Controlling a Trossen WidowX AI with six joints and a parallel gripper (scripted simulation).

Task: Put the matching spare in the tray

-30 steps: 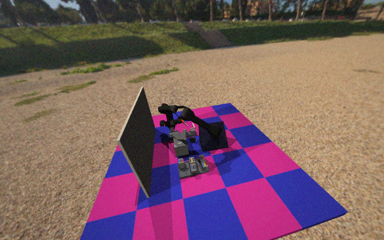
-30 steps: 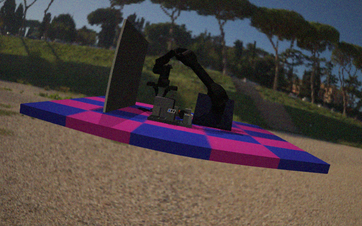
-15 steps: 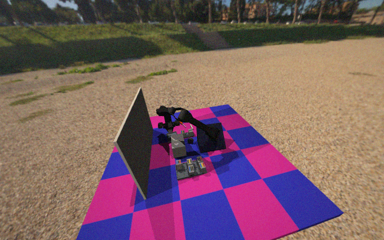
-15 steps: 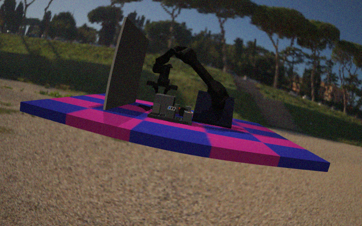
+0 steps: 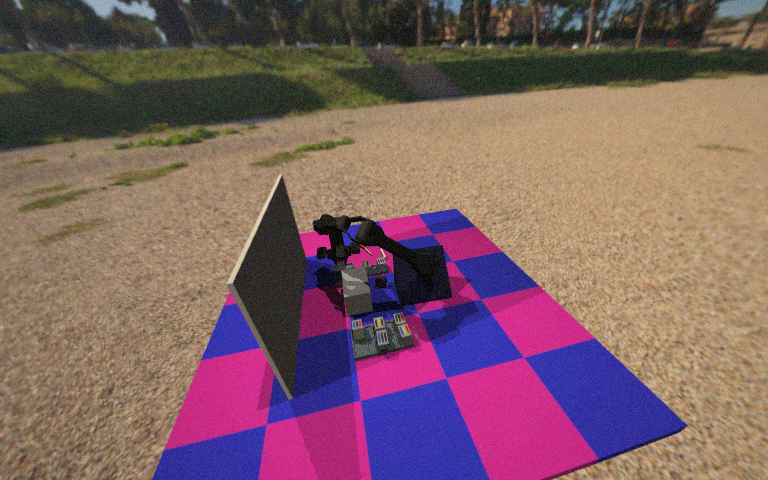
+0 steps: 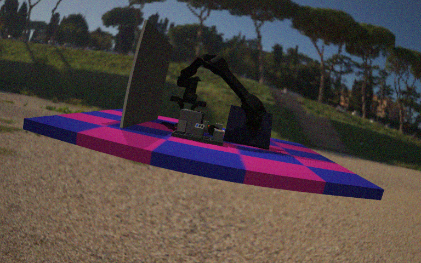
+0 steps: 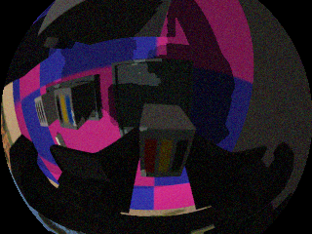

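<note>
The light grey tray is 50 mm below my gripper tip and 10 mm behind it. Round my gripper tip: tall grey panel: 190 mm ahead, 170 mm to the left, 170 mm above; grey mounted unit: 190 mm to the left, 50 mm behind.
</note>
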